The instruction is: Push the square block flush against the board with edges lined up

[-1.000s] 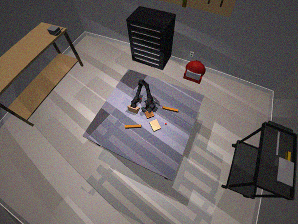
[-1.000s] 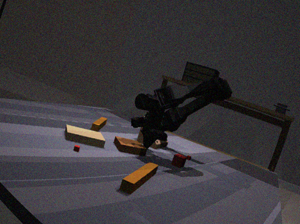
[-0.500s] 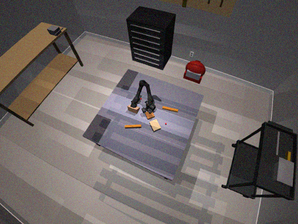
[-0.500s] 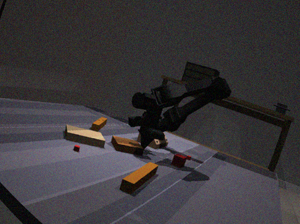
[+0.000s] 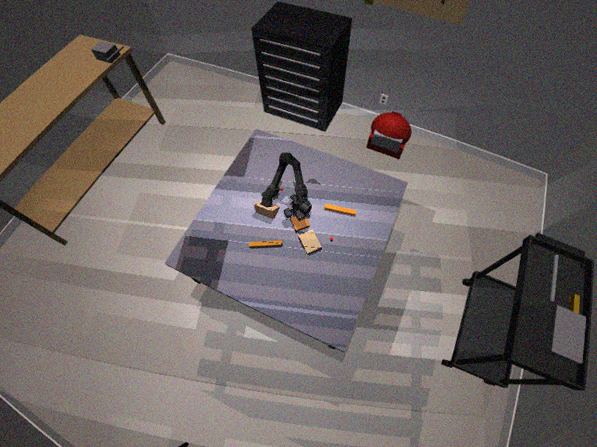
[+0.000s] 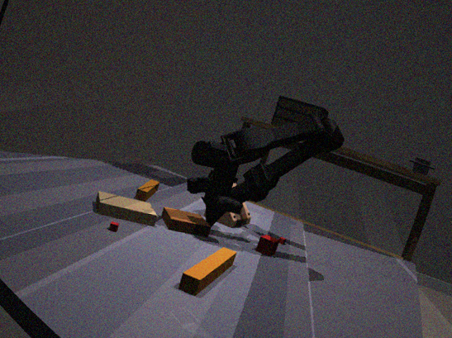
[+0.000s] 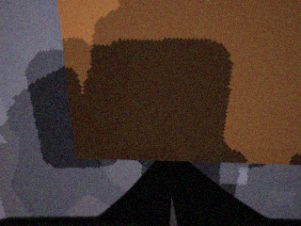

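The darker brown block is 40 mm to the right of my gripper tip and 40 mm ahead of it. From my gripper tip the other things lie so: board (180 mm ahead, 130 mm to the right).
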